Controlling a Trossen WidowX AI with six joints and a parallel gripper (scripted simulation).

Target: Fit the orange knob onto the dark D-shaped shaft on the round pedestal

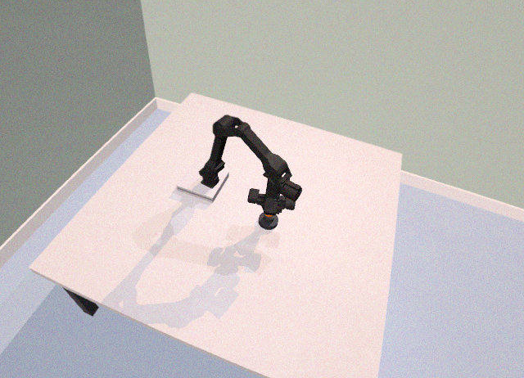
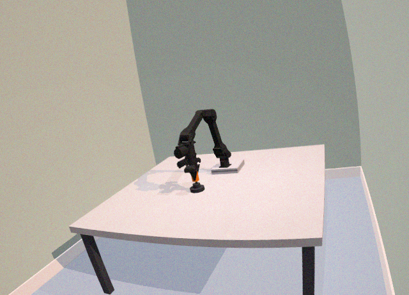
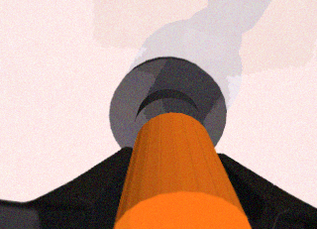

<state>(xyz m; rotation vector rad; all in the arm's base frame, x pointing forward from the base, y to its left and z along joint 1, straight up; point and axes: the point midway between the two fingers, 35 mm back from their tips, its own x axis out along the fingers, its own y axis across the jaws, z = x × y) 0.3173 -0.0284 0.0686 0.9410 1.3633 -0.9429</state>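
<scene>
Now: the orange knob 20 mm above my gripper tip. Also, from my gripper tip: round pedestal 40 mm below.
</scene>
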